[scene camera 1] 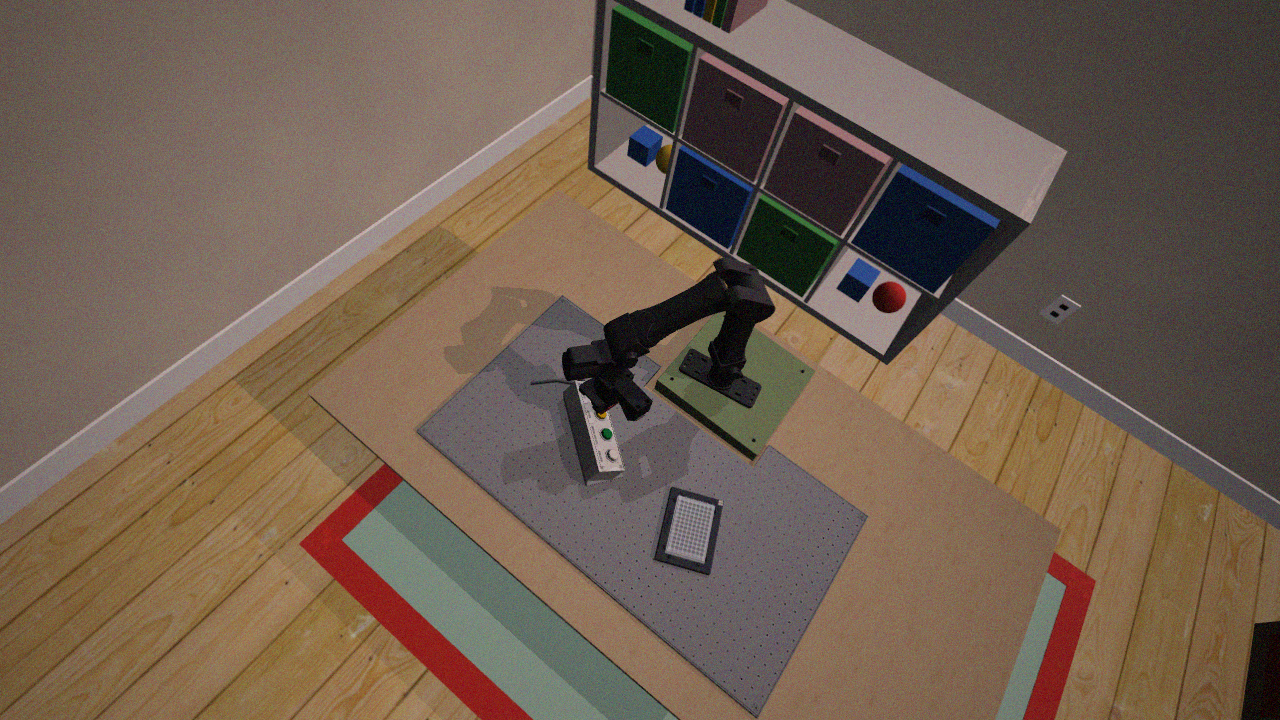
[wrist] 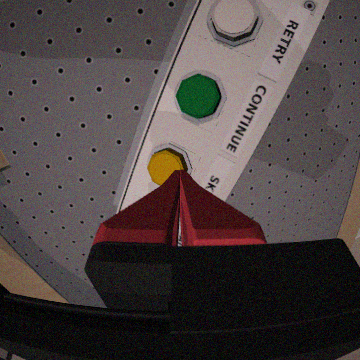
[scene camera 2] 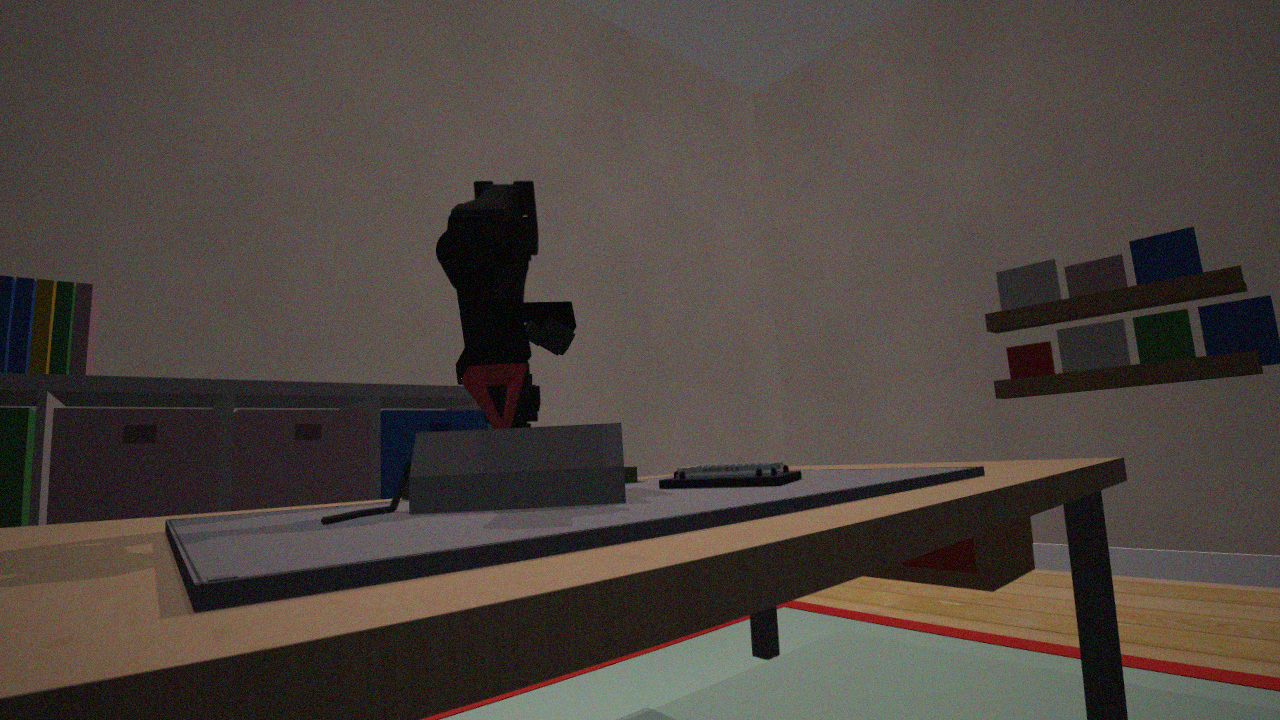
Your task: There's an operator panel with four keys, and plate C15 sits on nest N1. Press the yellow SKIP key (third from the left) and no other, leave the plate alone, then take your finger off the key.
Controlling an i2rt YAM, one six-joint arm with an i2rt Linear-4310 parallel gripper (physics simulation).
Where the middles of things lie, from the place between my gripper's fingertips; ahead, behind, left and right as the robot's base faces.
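The green CONTINUE button [wrist: 197, 95] sits 40 mm to the left of my hand, 30 mm ahead of it and 20 mm below it. As for the yellow SKIP button [wrist: 162, 163], I find it 20 mm below my hand and 10 mm behind it.
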